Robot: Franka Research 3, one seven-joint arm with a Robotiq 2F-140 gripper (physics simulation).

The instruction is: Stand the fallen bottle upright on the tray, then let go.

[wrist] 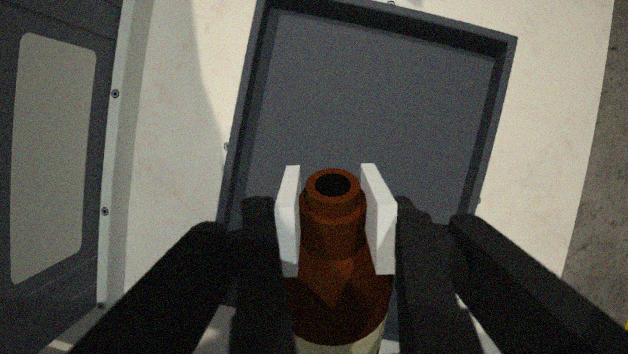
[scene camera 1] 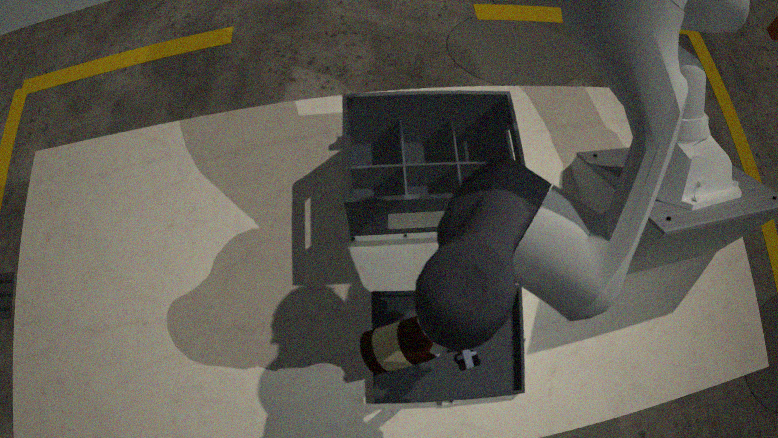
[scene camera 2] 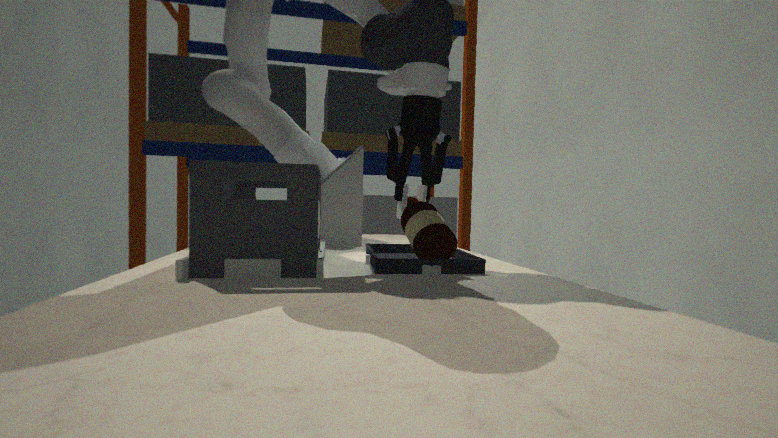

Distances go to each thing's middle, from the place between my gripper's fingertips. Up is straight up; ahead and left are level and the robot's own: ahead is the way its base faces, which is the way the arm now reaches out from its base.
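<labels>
Position of my gripper relative to the brown bottle [scene camera 1: 401, 344]: 1 cm above it, 1 cm to the right of it, 6 cm short of it.
</labels>
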